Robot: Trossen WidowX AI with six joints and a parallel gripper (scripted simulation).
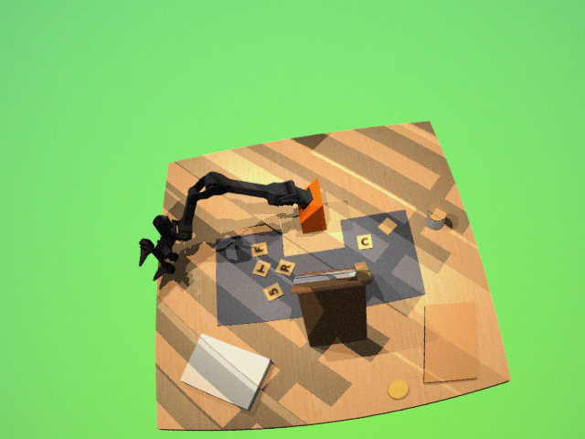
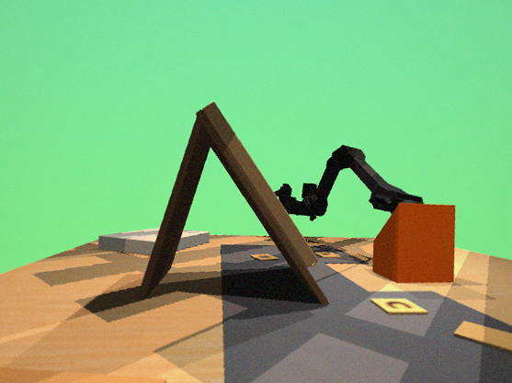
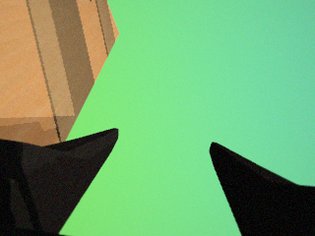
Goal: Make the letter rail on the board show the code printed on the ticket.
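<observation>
Right now my gripper tip is 67 cm to the right of the white ticket, 17 cm short of it and 5 cm above it. The rest, counted from my gripper tip: dark mat 63 cm to the left, 13 cm below, 4 cm ahead; then flat tan slab 101 cm to the left, 54 cm ahead, 13 cm below.
</observation>
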